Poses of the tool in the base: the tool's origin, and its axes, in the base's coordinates. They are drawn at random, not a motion.
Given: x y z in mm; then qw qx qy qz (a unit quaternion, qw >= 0).
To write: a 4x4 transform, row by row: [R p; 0 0 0 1], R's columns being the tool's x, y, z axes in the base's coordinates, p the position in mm. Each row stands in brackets. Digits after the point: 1 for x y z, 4 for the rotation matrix.
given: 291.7, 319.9, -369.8, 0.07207, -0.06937, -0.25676, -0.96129
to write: [[-0.9800, 0.1742, 0.0964, 291.7], [-0.1029, -0.8578, 0.5036, 319.9], [0.1704, 0.4836, 0.8585, -369.8], [0, 0, 0, 1]]
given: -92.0, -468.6, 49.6, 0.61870, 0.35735, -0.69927, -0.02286
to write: [[0.0210, -0.4715, -0.8816, -92.0], [-0.5281, 0.7436, -0.4102, -468.6], [0.8489, 0.4742, -0.2334, 49.6], [0, 0, 0, 1]]
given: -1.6, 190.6, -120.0, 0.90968, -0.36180, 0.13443, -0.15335
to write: [[0.9168, 0.1817, 0.3555, -1.6], [-0.3763, 0.6912, 0.6170, 190.6], [-0.1336, -0.6995, 0.7021, -120.0], [0, 0, 0, 1]]
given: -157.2, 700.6, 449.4, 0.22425, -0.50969, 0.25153, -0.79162
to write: [[-0.3799, 0.0986, 0.9198, -157.2], [-0.6114, -0.7729, -0.1696, 700.6], [0.6941, -0.6268, 0.3539, 449.4], [0, 0, 0, 1]]
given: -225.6, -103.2, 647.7, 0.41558, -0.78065, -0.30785, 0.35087
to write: [[0.5642, 0.1890, -0.8037, -225.6], [0.7723, -0.4650, 0.4328, -103.2], [-0.2919, -0.8649, -0.4084, 647.7], [0, 0, 0, 1]]
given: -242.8, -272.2, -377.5, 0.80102, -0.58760, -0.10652, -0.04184
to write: [[0.9738, 0.1922, -0.1215, -242.8], [0.0582, 0.3060, 0.9503, -272.2], [0.2198, -0.9324, 0.2868, -377.5], [0, 0, 0, 1]]
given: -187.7, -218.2, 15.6, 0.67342, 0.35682, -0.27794, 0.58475
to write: [[0.1616, -0.9859, 0.0430, -187.7], [0.5892, 0.0615, -0.8056, -218.2], [0.7916, 0.1555, 0.5909, 15.6], [0, 0, 0, 1]]
